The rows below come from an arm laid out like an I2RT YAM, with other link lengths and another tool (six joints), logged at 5 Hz.
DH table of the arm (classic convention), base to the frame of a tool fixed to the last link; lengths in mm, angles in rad. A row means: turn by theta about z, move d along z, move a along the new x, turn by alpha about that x. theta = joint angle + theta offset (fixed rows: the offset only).
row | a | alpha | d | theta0
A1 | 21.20 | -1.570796 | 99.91 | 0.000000
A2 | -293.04 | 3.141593 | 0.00 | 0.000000
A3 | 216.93 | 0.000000 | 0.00 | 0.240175
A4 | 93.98 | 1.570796 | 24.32 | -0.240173
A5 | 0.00 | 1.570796 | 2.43 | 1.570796
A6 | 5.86 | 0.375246 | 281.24 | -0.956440
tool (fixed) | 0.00 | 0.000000 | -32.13 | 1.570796
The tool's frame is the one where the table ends.
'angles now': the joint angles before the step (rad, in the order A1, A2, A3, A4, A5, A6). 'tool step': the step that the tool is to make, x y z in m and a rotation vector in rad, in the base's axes. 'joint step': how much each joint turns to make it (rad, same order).
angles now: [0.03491, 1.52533, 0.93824, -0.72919, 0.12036, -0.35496]
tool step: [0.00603, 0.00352, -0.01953, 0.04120, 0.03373, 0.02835]
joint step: [-0.03509, 0.07782, 0.00040, 0.04919, -0.05570, -0.05188]
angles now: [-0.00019, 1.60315, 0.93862, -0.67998, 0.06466, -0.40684]
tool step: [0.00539, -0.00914, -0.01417, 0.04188, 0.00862, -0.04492]
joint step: [-0.06522, 0.05877, 0.00039, 0.04884, -0.04501, -0.01067]
